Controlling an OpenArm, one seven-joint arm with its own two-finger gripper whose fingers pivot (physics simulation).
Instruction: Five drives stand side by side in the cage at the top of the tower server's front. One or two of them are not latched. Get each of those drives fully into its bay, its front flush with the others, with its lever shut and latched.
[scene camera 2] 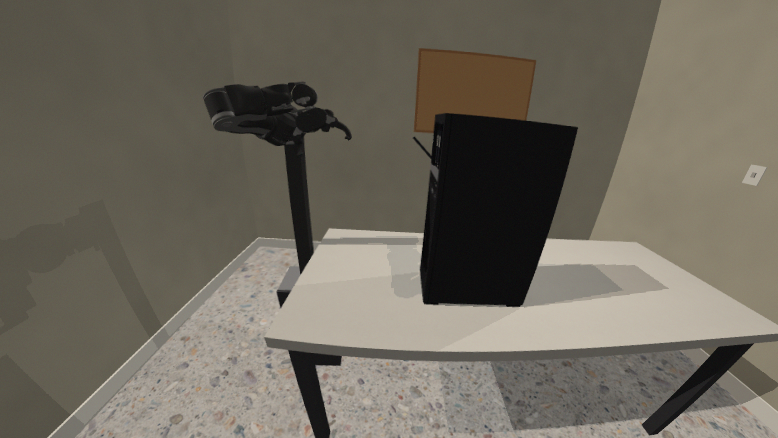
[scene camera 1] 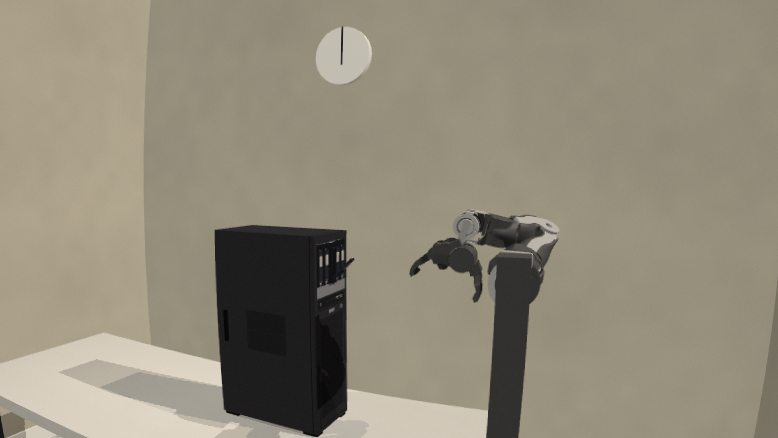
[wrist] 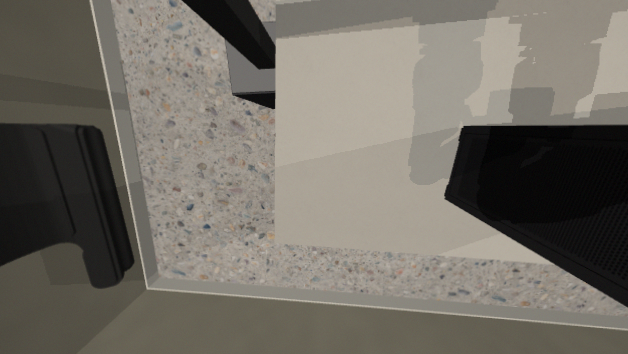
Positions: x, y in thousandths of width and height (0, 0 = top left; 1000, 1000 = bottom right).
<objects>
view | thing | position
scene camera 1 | my gripper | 571, 656
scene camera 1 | black tower server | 364, 807
</objects>
